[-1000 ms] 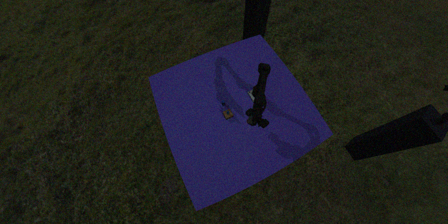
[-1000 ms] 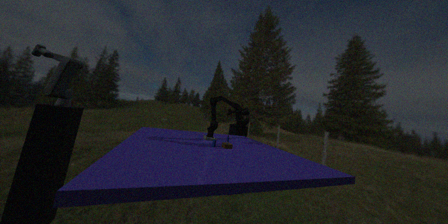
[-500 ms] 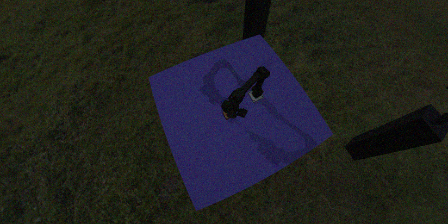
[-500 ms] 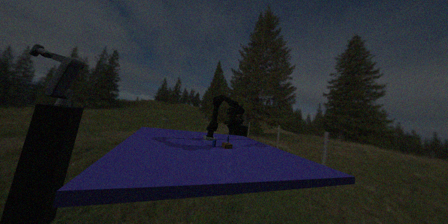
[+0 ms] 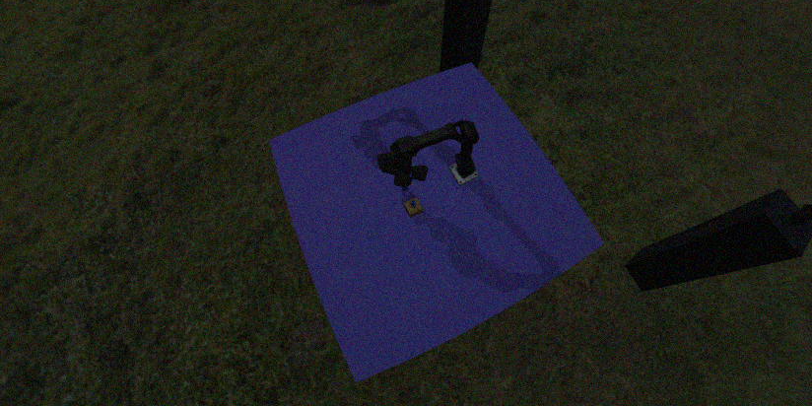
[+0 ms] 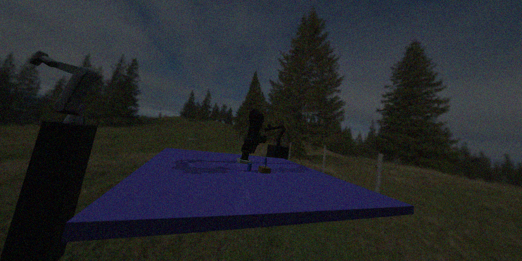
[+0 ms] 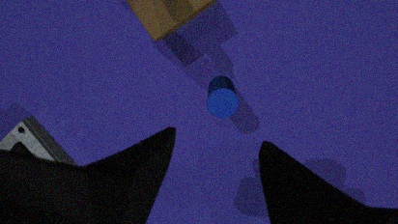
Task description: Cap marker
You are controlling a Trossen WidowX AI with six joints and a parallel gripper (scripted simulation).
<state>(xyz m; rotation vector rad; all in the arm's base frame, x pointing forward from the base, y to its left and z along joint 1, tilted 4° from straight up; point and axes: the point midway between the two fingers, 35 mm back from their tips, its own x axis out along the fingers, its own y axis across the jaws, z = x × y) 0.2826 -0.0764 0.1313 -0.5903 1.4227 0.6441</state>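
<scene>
The blue cap lies 90 mm below my gripper tip. The rest, counted from my gripper tip: holder block 20 mm ahead, 100 mm to the left, 100 mm below.
</scene>
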